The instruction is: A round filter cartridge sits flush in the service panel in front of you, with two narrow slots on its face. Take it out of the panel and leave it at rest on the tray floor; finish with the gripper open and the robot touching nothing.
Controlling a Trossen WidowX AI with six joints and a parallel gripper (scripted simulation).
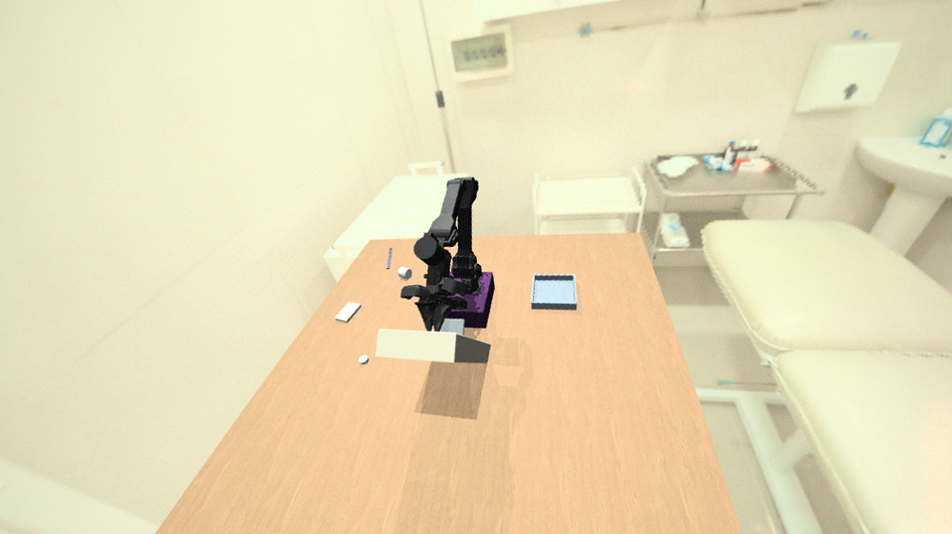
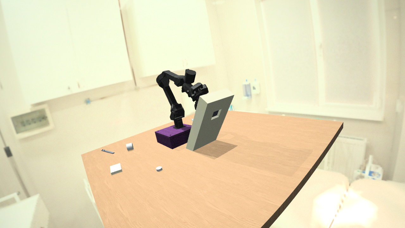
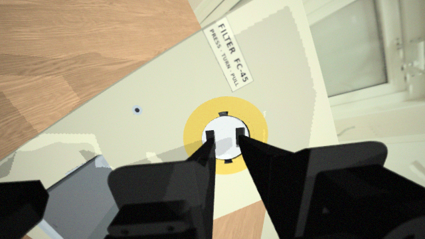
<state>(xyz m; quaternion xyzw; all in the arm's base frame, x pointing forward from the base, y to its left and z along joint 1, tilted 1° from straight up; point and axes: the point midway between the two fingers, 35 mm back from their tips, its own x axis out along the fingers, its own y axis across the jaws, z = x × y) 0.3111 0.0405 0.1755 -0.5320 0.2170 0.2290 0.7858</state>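
Right now my gripper tip is 20 mm short of the white round filter cartridge and 10 mm above it. Round my gripper tip: grey flap 80 mm behind, 10 mm to the right, 100 mm below; then grey service panel 30 mm behind, 90 mm below; then blue tray 430 mm behind, 230 mm to the left, 230 mm below.
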